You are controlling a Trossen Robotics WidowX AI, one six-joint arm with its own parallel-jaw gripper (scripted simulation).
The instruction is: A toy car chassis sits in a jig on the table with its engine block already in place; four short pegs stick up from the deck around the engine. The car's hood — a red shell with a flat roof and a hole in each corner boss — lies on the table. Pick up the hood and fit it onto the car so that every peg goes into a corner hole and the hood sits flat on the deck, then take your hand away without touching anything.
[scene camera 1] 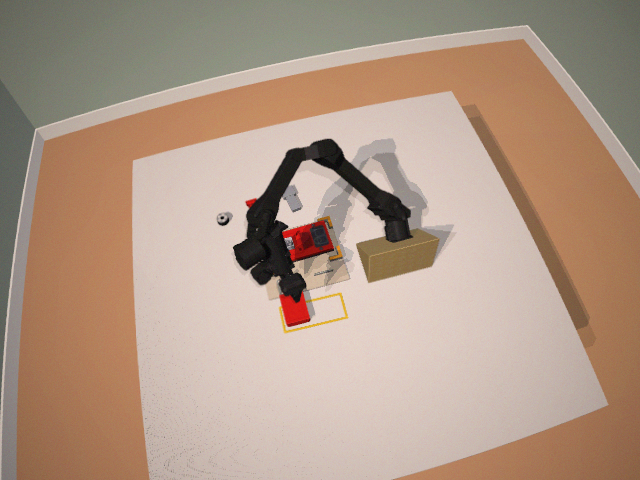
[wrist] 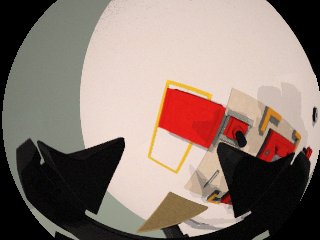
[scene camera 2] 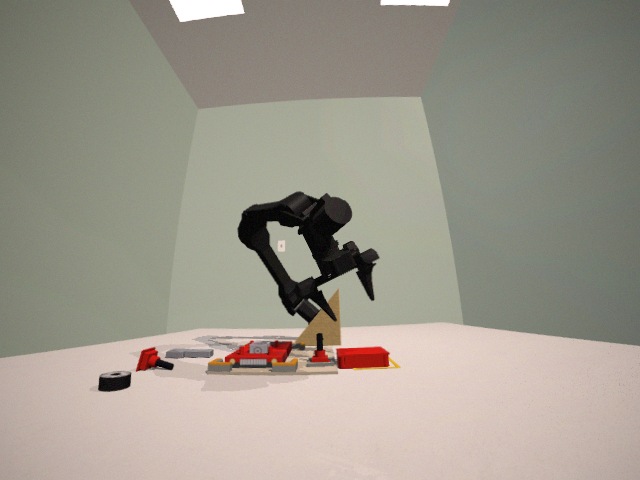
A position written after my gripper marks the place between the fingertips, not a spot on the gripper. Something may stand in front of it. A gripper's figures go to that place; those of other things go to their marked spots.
Labels:
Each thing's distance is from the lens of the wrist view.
my gripper (wrist: 172, 146): 10 cm
red hood (wrist: 192, 117): 16 cm

